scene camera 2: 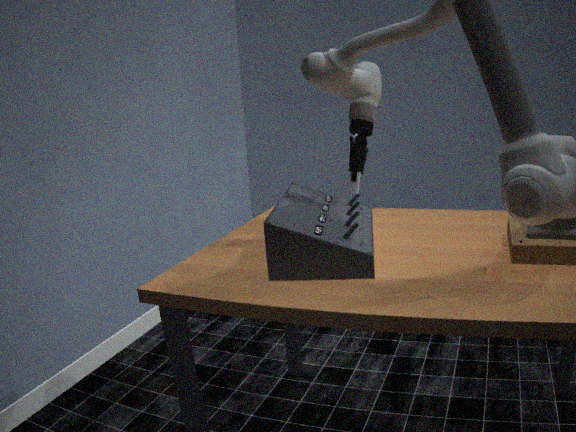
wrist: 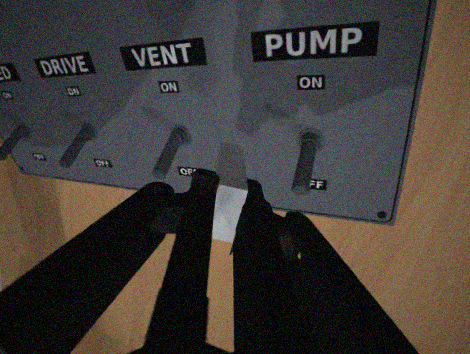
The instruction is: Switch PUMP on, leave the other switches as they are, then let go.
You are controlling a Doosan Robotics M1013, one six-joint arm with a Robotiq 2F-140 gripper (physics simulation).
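Where they show: gripper, fingertip midpoint: (scene camera 2: 352, 193) (wrist: 226, 163); arm's base at its link origin: (scene camera 2: 555, 230).
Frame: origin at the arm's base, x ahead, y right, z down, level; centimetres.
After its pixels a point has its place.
The dark sloped switch box (scene camera 2: 315, 255) @(z -1.2, x 60.8, y -35.4 cm) (wrist: 345, 105) @(z -4.1, x 69.8, y 9.3 cm) stands on the table. In the wrist view the PUMP lever (wrist: 304, 167) @(z -6.1, x 65.1, y 8.3 cm) is at the right and tilts down towards its OFF label. The VENT lever (wrist: 169, 156) @(z -5.7, x 61.6, y -2.8 cm), the DRIVE lever (wrist: 76, 149) @(z -5.6, x 58.1, y -14.1 cm) and the partly visible lever (wrist: 12, 143) @(z -5.3, x 54.7, y -25.7 cm) at the left edge also tilt to the OFF side. My gripper (scene camera 2: 357, 185) @(z -8.0, x 63.8, y 3.4 cm) (wrist: 226, 163) @(z -8.0, x 63.8, y 3.4 cm) is shut and empty. Its pale and grey tips appear between the VENT and PUMP levers in the wrist view, near the panel's lower edge. Their exact gap to the panel is hard to tell.
The wooden table (scene camera 2: 430, 295) @(z 5.4, x 31.6, y -38.6 cm) carries the box. The arm's base (scene camera 2: 542, 250) @(z 1.4, x 4.6, y -14.4 cm) stands on the table at the right. A blue-grey wall (scene camera 2: 120, 125) rises at the left. The levers stick up from the slope in a row, close to the gripper tips.
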